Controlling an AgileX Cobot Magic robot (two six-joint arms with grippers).
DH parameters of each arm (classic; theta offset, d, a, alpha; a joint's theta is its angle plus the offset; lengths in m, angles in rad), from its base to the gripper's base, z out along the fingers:
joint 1: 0 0.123 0 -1.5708
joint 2: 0.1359 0 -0.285 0
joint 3: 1.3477 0 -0.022 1.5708
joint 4: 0 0.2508 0 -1.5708
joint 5: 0 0 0.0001 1.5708
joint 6: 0 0.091 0 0
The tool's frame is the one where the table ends.
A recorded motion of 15 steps. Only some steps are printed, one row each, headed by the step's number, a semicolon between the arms.
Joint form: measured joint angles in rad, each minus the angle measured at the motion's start. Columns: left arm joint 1, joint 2, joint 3, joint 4, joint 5, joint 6; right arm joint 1, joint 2, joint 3, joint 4, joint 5, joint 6.
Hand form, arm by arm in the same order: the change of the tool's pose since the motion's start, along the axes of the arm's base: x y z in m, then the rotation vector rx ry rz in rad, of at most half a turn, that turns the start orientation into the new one. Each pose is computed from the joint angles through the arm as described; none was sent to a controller.
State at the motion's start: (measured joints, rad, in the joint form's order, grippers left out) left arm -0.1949 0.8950 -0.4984 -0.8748 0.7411 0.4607; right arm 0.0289 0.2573 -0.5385 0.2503 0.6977 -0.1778
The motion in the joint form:
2: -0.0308 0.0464 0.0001 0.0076 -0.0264 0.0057; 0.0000 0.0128 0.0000 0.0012 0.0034 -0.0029
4: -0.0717 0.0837 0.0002 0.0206 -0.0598 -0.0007; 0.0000 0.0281 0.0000 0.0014 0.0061 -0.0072
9: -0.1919 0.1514 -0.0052 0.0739 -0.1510 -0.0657; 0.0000 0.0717 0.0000 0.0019 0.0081 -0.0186
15: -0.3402 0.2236 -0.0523 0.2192 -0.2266 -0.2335; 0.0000 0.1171 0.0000 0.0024 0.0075 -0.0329
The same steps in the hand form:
2: 0.0055 -0.0043 -0.0070 0.0222 0.0225 -0.0179; 0.0023 0.0002 -0.0009 -0.0023 0.0156 0.0021
4: 0.0091 -0.0098 -0.0129 0.0441 0.0363 -0.0356; 0.0052 0.0003 -0.0019 -0.0069 0.0327 0.0042
9: 0.0133 -0.0258 -0.0228 0.0909 0.0512 -0.0707; 0.0133 0.0006 -0.0046 -0.0183 0.0761 0.0089
15: 0.0171 -0.0488 -0.0248 0.1528 0.0517 -0.1150; 0.0218 0.0009 -0.0075 -0.0319 0.1182 0.0144

